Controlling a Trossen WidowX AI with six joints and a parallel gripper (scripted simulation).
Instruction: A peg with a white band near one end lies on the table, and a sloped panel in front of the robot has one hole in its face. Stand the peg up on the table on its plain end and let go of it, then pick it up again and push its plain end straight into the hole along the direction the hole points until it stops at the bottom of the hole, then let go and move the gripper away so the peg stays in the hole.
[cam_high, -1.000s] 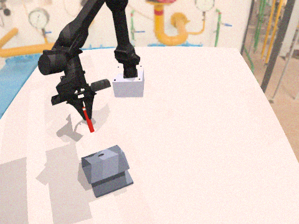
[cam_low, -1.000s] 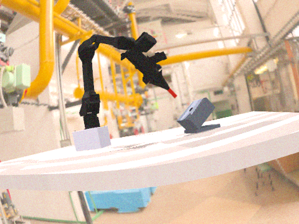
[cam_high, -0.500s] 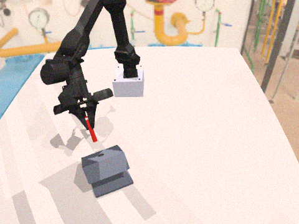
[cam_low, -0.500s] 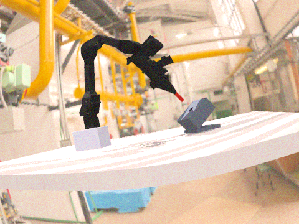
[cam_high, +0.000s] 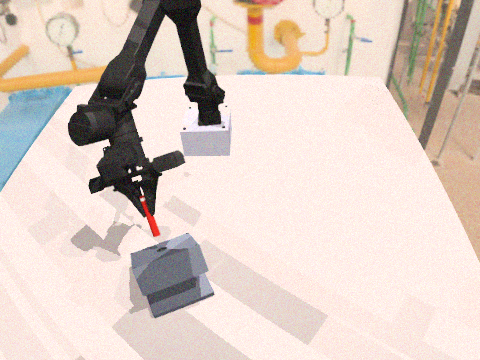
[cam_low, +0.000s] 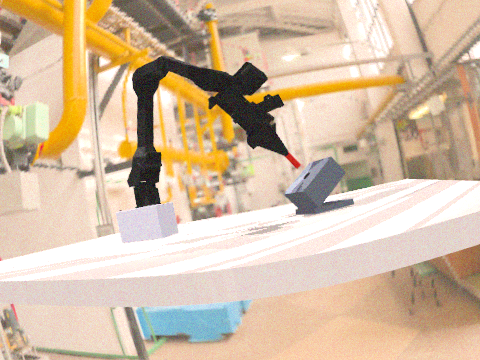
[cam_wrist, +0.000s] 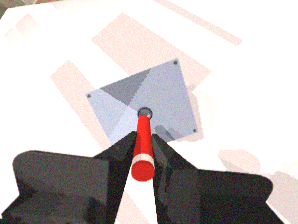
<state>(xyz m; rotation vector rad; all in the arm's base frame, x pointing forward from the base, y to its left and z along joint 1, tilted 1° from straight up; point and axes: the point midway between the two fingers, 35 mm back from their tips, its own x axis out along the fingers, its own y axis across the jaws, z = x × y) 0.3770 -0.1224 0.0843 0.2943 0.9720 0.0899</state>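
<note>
Right now my gripper tip is 50 mm short of the grey sloped panel, 20 mm to the right of it and 80 mm above it. The rest, counted from my gripper tip: foot plate (70 mm ahead, 30 mm to the left, 140 mm below); then red peg (10 mm behind, 10 mm above).
</note>
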